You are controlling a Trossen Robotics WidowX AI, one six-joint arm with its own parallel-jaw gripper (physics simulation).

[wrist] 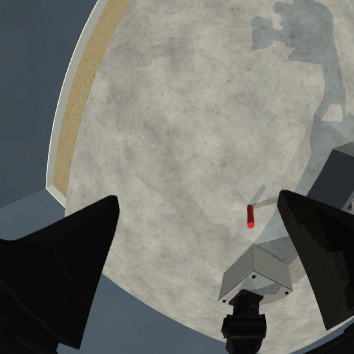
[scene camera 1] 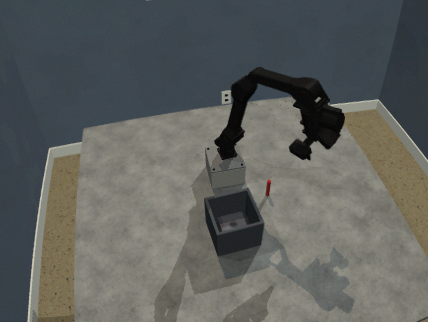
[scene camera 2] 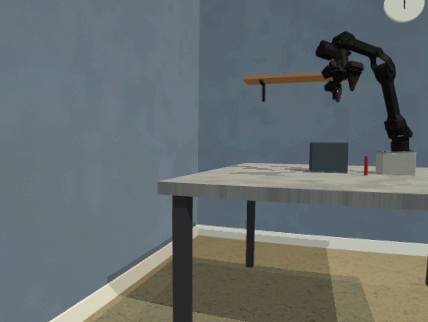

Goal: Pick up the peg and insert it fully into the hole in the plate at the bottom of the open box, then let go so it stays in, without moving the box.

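Places are measured from the arm's base along level axes (x ahead, y left, z up), in millimetres.
Pixels of known places: gripper, between the fingertips: [wrist: 201, 201] [scene camera 1: 317, 150] [scene camera 2: 344, 96]; arm's base, origin of its link: [wrist: 245, 299] [scene camera 1: 227, 152] [scene camera 2: 400, 151].
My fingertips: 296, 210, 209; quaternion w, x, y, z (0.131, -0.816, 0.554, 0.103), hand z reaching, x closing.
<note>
Ahead of a thing's pixels: the offset from my fingertips to its middle, as dx, dy, dz. "spot": to the spot under its first point.
The red peg @[-116, -105, -270] [scene camera 1: 268, 188] [scene camera 2: 366, 165] [wrist: 250, 216] stands upright on the table, apart from the box. The dark grey open box @[+10, -294, -241] [scene camera 1: 240, 240] [scene camera 2: 328, 157] [wrist: 331, 175] stands beside it; the wrist view shows part of it, behind a finger. In scene camera 1, the plate @[+10, -294, -276] [scene camera 1: 241, 218] lies at the box's bottom, with a small dark hole @[spot: +2, -290, -267] [scene camera 1: 233, 224]. My gripper [scene camera 1: 319, 151] [scene camera 2: 345, 95] [wrist: 201, 201] is open and empty, high above the table and well away from the peg. In the wrist view, the peg shows between the fingers, nearer the right one.
The light grey arm base [scene camera 1: 227, 178] [scene camera 2: 395, 163] [wrist: 240, 274] stands close to the peg and box. The grey table [scene camera 1: 125, 200] [scene camera 2: 280, 192] [wrist: 175, 100] carries them. A wooden wall shelf [scene camera 2: 285, 78] shows behind the gripper in scene camera 2.
</note>
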